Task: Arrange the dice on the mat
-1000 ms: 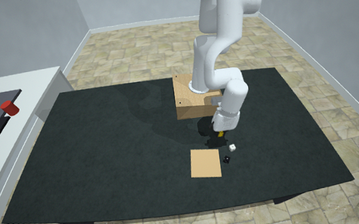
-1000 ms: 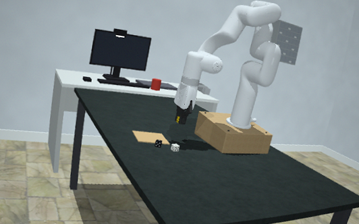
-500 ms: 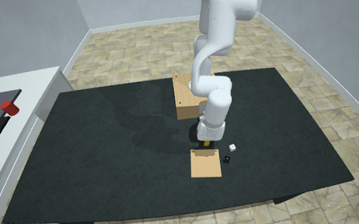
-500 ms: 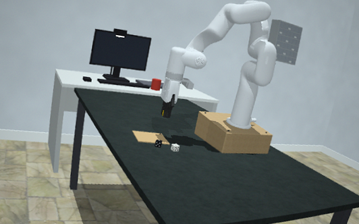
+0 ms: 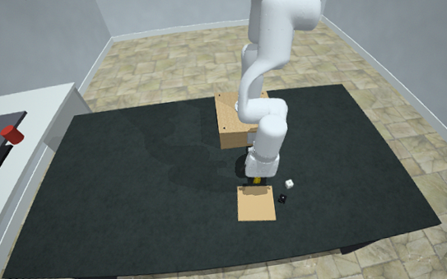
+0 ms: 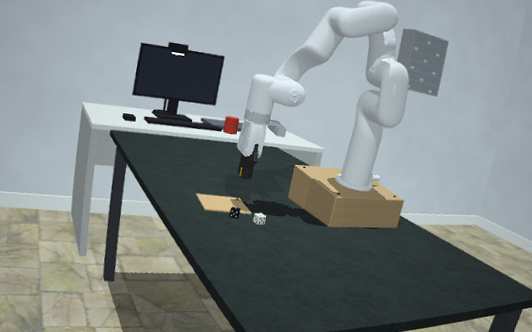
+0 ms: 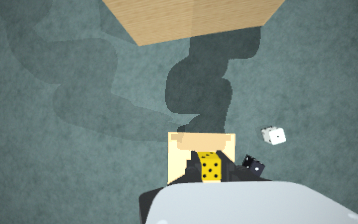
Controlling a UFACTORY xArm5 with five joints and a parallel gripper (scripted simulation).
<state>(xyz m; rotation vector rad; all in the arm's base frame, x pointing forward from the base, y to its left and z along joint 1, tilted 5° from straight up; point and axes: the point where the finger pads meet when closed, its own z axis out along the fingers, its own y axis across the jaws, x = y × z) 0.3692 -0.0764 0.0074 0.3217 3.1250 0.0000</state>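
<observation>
My hand is 5 cm short of the tan mat, 1 cm to the left of it and 11 cm above it. Round my hand: black die: 6 cm ahead, 9 cm to the left, 10 cm below; yellow die: 1 cm below; white die: 1 cm ahead, 14 cm to the left, 10 cm below.
</observation>
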